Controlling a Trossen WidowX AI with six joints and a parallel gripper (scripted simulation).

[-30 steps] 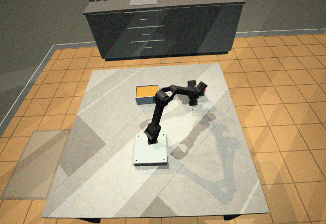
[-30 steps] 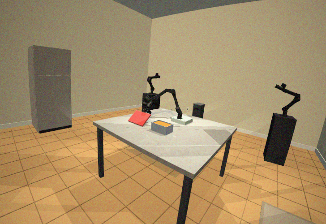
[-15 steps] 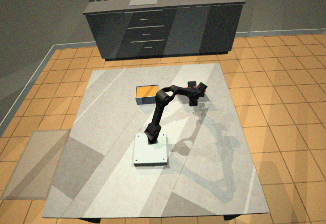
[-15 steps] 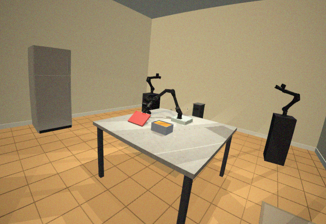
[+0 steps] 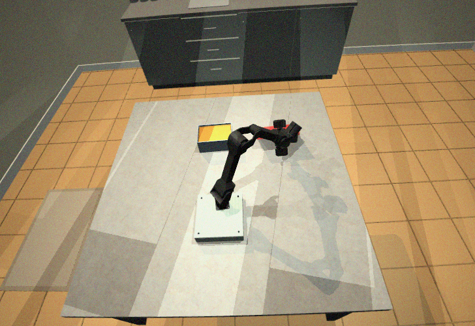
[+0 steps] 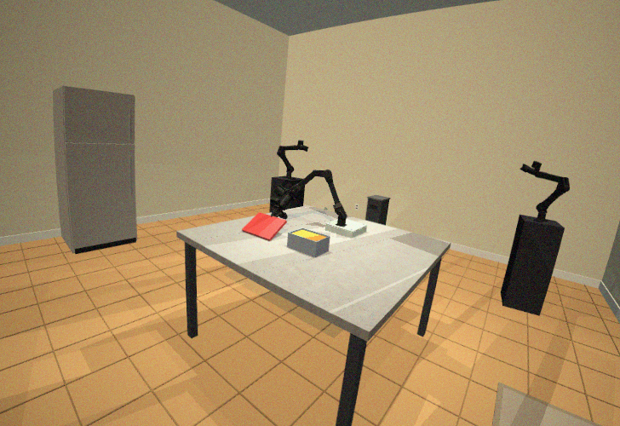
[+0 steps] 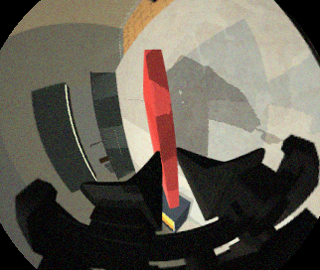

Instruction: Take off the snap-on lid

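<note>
Right now the red lid is 7 cm ahead of my gripper tip and 4 cm below it. Also, from my gripper tip: grey storage box 10 cm ahead, 34 cm to the left, 5 cm below.
</note>
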